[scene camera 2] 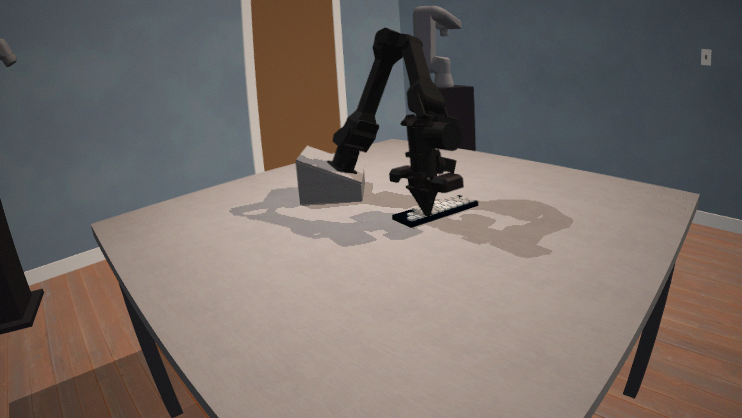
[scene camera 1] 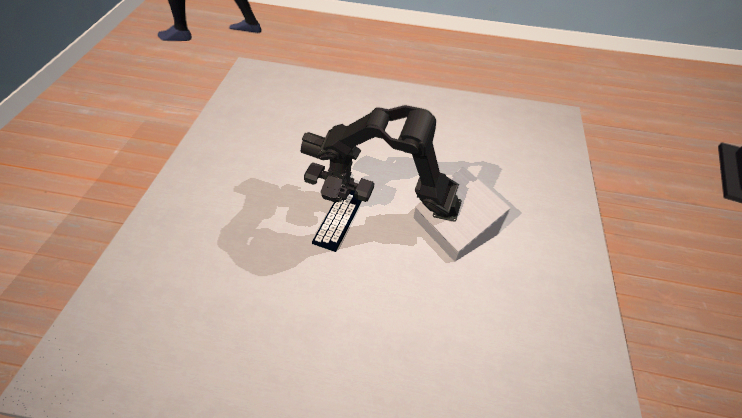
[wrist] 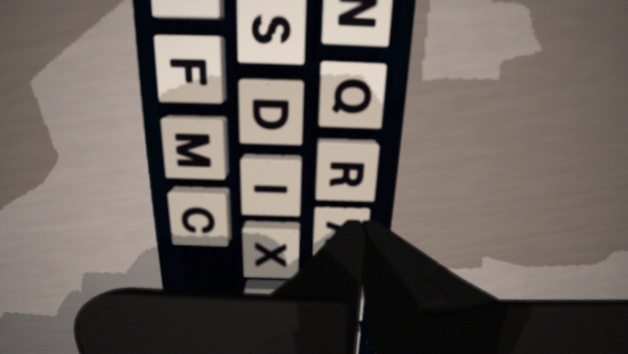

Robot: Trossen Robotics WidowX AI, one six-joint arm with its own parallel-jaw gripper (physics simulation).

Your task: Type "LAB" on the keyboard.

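Places are measured from the arm's base along level axes (x ahead, y left, z up), in millimetres.
Where they show: gripper, fingertip midpoint: (scene camera 2: 427, 215) (scene camera 1: 337, 201) (wrist: 360, 234); arm's base, origin of the base link: (scene camera 2: 341, 167) (scene camera 1: 447, 208).
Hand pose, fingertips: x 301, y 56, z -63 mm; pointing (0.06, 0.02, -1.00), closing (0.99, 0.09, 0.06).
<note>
Things, the pixels of their centre, and the offset from my fingertips. Level surfaces: height alone.
- F key, body centre: (wrist: 191, 69) 2 mm up, 49 mm back, 43 mm left
- D key, body centre: (wrist: 271, 111) 2 mm up, 28 mm back, 34 mm left
- Q key, body centre: (wrist: 351, 94) 2 mm up, 8 mm back, 40 mm left
- R key, body centre: (wrist: 345, 170) 2 mm up, 7 mm back, 20 mm left
- C key, body centre: (wrist: 200, 216) 2 mm up, 46 mm back, 3 mm left
- X key, body centre: (wrist: 271, 250) 2 mm up, 26 mm back, 6 mm right
- table, its level: 11 mm down
A dark keyboard (scene camera 1: 326, 246) (scene camera 2: 402, 220) (wrist: 204, 267) with white letter keys lies on the table. In the wrist view the letters are turned sideways; the F key (wrist: 190, 70), D key (wrist: 271, 112), Q key (wrist: 352, 95), R key (wrist: 347, 171), C key (wrist: 199, 217) and X key (wrist: 271, 252) are readable. My gripper (scene camera 2: 427, 212) (wrist: 360, 234) is shut and empty, pointing down over the keyboard's end. Its fingertips partly cover a key (wrist: 325, 225) below R, whose letter I cannot tell. No L or B key is readable. Contact with that key is unclear.
The arm's grey wedge base (scene camera 1: 469, 223) (scene camera 2: 329, 184) stands beside the keyboard on the table (scene camera 1: 363, 332) (scene camera 2: 363, 311). A person's legs (scene camera 1: 179, 15) show beyond the table. Another robot arm (scene camera 2: 425, 41) stands in the background.
</note>
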